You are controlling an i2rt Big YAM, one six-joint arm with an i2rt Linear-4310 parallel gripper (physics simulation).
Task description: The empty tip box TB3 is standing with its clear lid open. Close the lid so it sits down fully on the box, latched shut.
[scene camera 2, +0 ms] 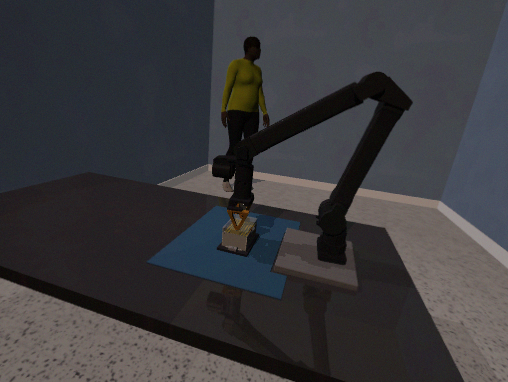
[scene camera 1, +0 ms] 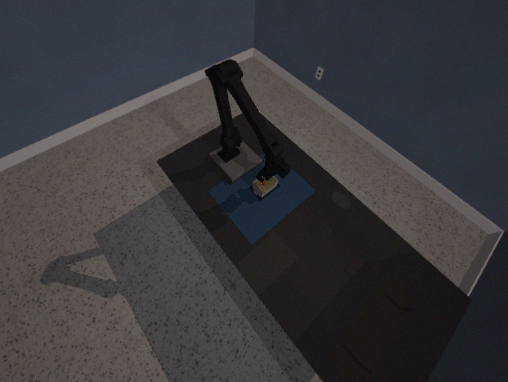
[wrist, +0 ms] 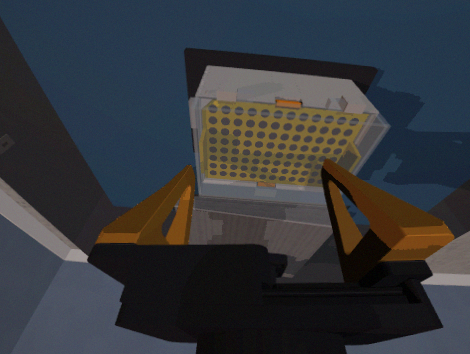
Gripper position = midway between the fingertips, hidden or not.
Observation:
The gripper (scene camera 2: 239,223) is open, with nothing in its grasp. Also in view: a clear lid (wrist: 251,150).
The gripper also shows in the wrist view (wrist: 256,168).

